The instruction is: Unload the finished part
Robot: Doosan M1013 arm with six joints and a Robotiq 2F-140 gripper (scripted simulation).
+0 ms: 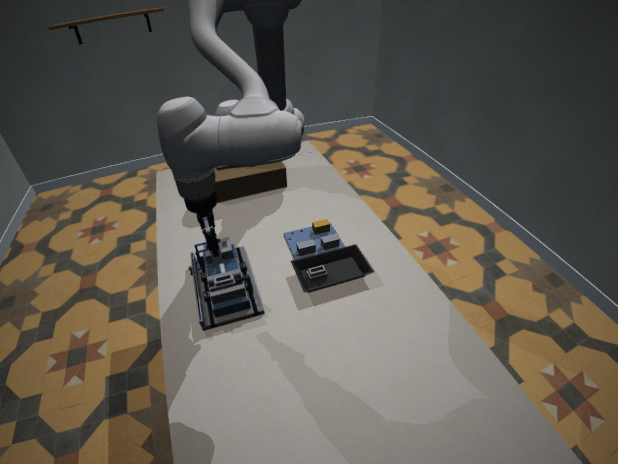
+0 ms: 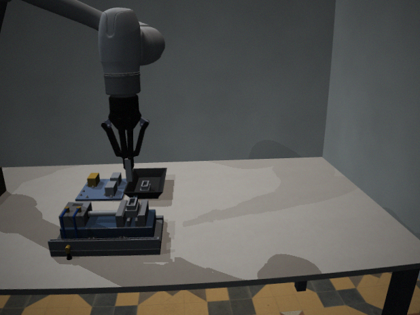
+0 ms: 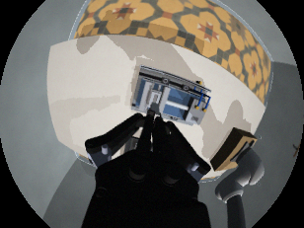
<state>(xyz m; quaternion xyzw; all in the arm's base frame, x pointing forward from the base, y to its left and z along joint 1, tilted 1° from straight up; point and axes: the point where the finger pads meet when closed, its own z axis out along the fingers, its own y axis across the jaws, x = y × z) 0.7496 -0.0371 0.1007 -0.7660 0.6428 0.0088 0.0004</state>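
Now: hand 7 cm past the blue vise body, 1 cm to the left of it and 17 cm above it. From my hand the other things lie so: yellow block (28 cm behind, 35 cm to the left, 19 cm below); then blue-hosed cylinder (16 cm behind, 3 cm to the right, 14 cm below); then blue plate (22 cm behind, 31 cm to the left, 21 cm below).
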